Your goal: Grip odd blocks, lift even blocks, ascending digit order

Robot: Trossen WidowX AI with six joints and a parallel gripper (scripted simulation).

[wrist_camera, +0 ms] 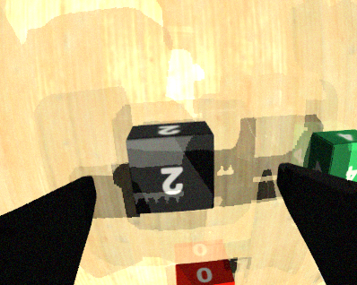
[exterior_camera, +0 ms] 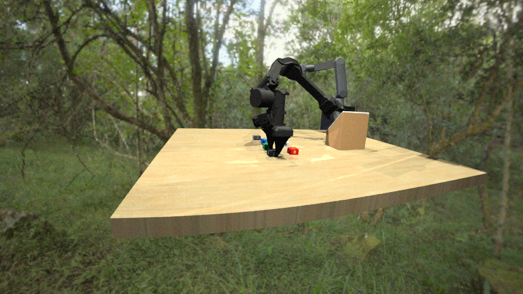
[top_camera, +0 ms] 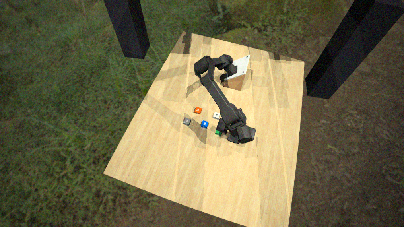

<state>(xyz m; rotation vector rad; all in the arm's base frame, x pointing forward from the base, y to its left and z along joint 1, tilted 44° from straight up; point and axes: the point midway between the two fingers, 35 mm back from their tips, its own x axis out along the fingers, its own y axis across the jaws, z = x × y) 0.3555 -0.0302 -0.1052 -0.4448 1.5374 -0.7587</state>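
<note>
Now: the grey block 26 cm to the right of my gripper tip and 4 cm behind it. Also, from my gripper tip: black block 1 cm to the left, 1 cm ahead; green block 8 cm to the right, 1 cm behind; red block 8 cm behind.
</note>
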